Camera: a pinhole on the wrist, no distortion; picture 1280 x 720 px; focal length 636.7 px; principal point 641.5 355.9 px. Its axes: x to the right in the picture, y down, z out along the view. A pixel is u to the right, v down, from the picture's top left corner.
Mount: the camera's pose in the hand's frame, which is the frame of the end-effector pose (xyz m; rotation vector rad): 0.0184 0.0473 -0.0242 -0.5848 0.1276 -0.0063
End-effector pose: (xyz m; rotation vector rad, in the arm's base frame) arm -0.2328 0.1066 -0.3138 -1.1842 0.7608 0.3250
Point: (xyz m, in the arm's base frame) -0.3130 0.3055 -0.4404
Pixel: 509.5 506.9
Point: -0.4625 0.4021 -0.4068
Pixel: 205.5 617.1
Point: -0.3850 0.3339 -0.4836
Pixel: 456.9 673.4
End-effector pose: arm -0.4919 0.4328 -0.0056 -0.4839 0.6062 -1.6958
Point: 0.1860 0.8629 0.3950
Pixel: outside the picture
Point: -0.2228 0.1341 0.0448
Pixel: 972.4 334.7
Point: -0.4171 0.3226 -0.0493
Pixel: 1158.5 472.3
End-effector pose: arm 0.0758 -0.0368 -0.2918 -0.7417 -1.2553 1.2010
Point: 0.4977 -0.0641 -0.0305
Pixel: behind the camera
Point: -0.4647 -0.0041 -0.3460
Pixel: 625.5 157.8
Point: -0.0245 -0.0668 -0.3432
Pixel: 220.5 58.4
